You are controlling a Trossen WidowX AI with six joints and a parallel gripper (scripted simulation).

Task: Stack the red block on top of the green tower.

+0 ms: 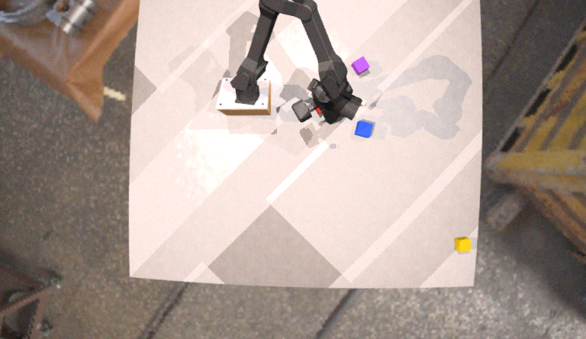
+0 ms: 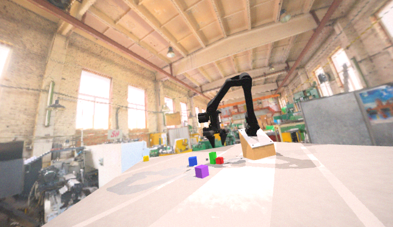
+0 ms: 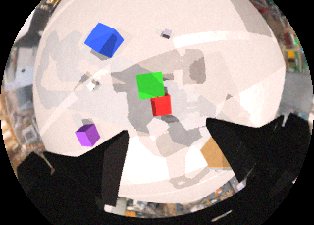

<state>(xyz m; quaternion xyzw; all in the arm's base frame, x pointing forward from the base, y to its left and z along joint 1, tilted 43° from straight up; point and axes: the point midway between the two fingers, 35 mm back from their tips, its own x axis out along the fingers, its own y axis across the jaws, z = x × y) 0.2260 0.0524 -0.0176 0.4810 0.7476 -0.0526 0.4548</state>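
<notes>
Now: the red block 8 cm below my gripper tip and 1 cm ahead of it. From my gripper tip the other things lie so: purple block: 17 cm to the left, 12 cm ahead, 8 cm below; blue block: 17 cm ahead, 7 cm below, 5 cm to the right; yellow block: 60 cm ahead, 41 cm to the right, 8 cm below.
</notes>
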